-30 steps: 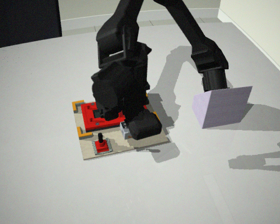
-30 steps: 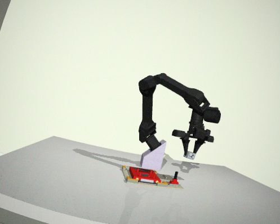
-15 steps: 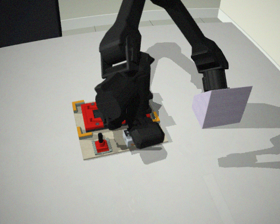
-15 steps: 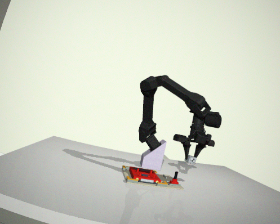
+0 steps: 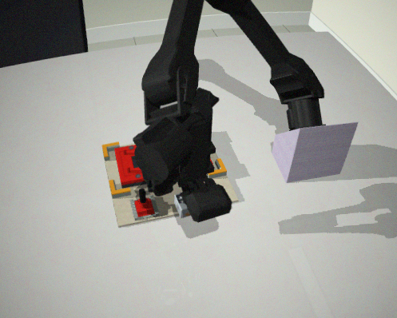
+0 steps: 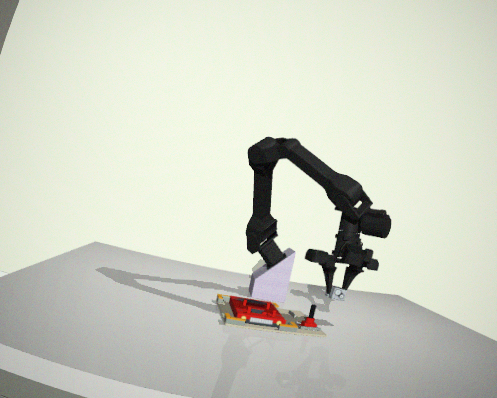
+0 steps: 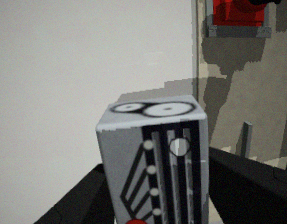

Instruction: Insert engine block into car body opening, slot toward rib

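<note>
Right now the black peg is 80 mm ahead of my gripper tip, 60 mm to the right of it and 50 mm below it. The rest, counted from my gripper tip: engine block 10 mm to the right; then beige baseplate 170 mm to the right, 70 mm below, 40 mm ahead.
</note>
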